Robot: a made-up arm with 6 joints. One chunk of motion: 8 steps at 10 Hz.
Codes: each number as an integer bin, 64 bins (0 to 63) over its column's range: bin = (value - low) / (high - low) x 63, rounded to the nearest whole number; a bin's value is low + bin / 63 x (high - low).
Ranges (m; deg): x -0.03..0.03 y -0.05..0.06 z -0.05..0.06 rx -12..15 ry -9..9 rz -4..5
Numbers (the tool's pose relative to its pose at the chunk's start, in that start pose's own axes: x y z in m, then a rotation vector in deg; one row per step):
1: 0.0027 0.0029 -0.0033 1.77 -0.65 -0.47
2: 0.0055 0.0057 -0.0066 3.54 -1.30 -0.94
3: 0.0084 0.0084 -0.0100 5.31 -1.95 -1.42
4: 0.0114 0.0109 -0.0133 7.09 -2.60 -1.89
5: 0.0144 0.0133 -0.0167 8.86 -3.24 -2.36
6: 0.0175 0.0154 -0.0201 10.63 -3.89 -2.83
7: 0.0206 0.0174 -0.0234 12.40 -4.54 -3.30
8: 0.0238 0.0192 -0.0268 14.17 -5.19 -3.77
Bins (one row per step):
1: 34 30 27 32 29 25
2: 37 32 25 36 27 21
3: 40 33 23 40 25 18
4: 43 35 21 45 22 15
5: 47 36 19 49 20 11
6: 50 37 17 53 18 8
7: 53 39 15 57 16 5
8: 56 40 13 61 13 2

